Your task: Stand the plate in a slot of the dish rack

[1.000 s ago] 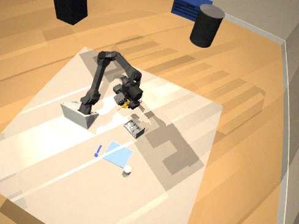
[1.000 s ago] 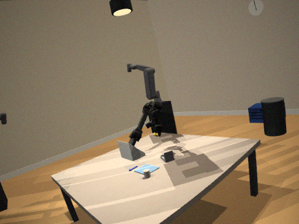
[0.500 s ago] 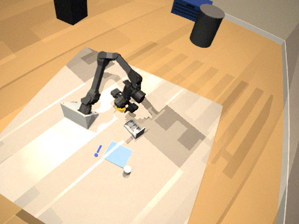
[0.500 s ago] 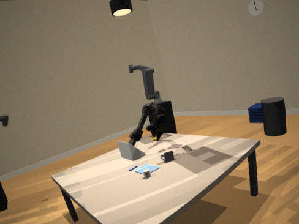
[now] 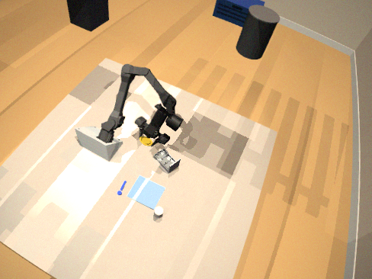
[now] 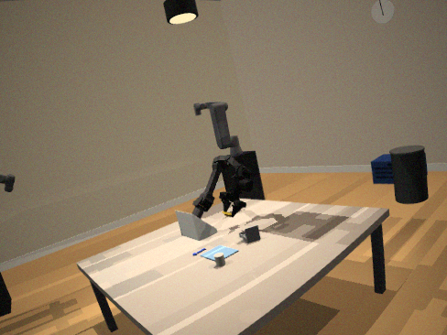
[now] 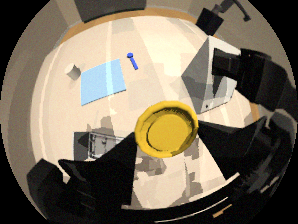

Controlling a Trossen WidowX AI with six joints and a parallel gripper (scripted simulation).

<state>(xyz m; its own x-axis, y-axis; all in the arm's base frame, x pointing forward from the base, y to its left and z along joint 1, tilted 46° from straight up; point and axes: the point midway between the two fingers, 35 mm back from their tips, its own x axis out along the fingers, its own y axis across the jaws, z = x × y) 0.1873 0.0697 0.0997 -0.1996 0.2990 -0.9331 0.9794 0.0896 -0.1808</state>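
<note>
Now: the grey dish rack 12 cm ahead of my gripper tip, 3 cm to the left of it and 10 cm below it. The rest, counted from my gripper tip: white cup (24 cm ahead, 24 cm to the right, 10 cm below); yellow plate (1 cm above); light blue mat (13 cm ahead, 18 cm to the right, 12 cm below).
</note>
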